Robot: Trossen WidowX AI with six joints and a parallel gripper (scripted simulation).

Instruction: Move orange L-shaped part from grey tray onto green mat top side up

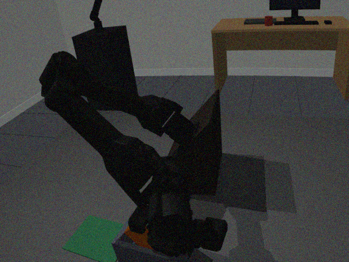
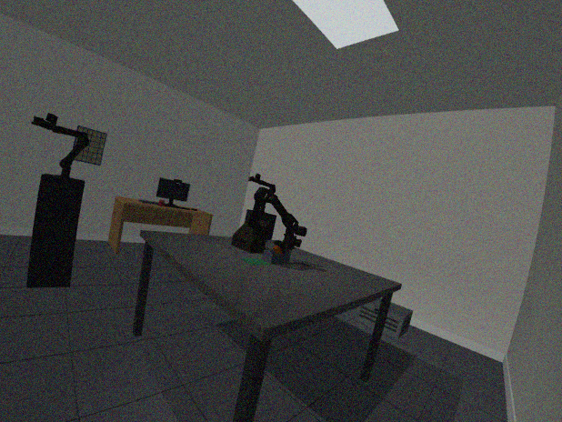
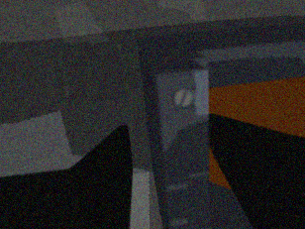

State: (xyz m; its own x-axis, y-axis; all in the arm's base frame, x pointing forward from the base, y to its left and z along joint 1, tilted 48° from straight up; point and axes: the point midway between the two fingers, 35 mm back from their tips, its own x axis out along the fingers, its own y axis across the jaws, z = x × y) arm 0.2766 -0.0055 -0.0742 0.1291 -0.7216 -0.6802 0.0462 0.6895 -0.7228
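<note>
Right now my gripper tip is 10 mm past the orange L-shaped part, 50 mm to the left of it and 10 mm below it. Round my gripper tip: green mat 10 mm behind, 220 mm to the right, 50 mm below.
</note>
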